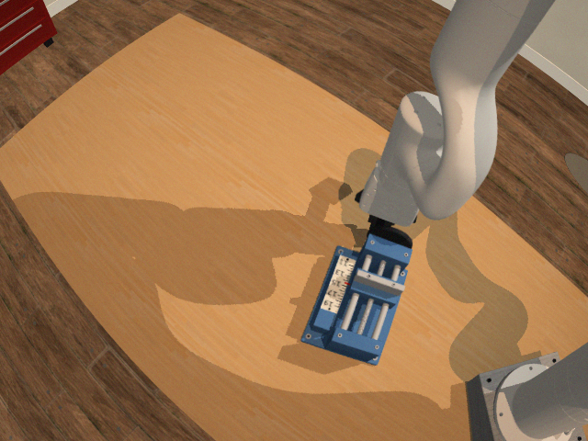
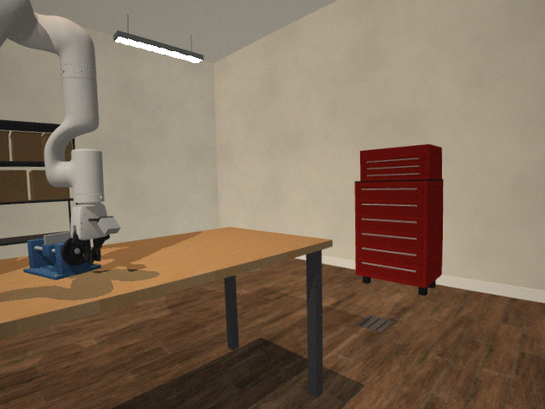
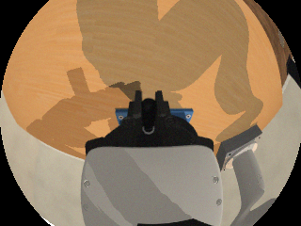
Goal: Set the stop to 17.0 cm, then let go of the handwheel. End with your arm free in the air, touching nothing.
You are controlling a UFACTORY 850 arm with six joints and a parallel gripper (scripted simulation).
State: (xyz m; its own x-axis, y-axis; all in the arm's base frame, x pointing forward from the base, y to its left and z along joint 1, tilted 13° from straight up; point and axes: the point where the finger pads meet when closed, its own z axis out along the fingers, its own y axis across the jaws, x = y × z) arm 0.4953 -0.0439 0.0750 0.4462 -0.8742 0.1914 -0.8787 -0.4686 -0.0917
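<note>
Now: hand 20 mm past the black handwheel and 20 mm to the right of it. From my hand the other things lie so: grey stop bar 80 mm behind, 120 mm to the left, 30 mm above.
</note>
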